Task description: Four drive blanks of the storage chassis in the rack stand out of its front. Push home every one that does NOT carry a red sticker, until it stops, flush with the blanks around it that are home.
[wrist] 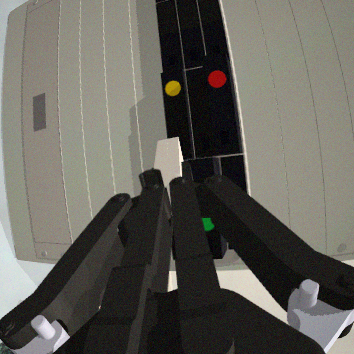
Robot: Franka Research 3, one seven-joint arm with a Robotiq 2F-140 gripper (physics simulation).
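The storage chassis shows a dark column of drive blanks between pale grey panels in the wrist view. A black blank with a yellow sticker (pixel 173 88) is at upper centre. Beside it on the right is a black blank with a red sticker (pixel 217 79). A blank with a green sticker (pixel 207 224) shows lower down, partly hidden behind the finger linkages. My gripper (pixel 171 154) is shut and empty; its pale tip overlaps the lower left edge of the dark column, below the yellow sticker. Whether it touches a blank cannot be told. A fourth standing-out blank cannot be made out.
Ribbed grey panels (pixel 95 125) (pixel 290 125) flank the column on the left and right. The left one has a small dark grey rectangle (pixel 39 112). A shadow falls on the panel just left of the column. The chassis's lower edge crosses behind my finger linkages.
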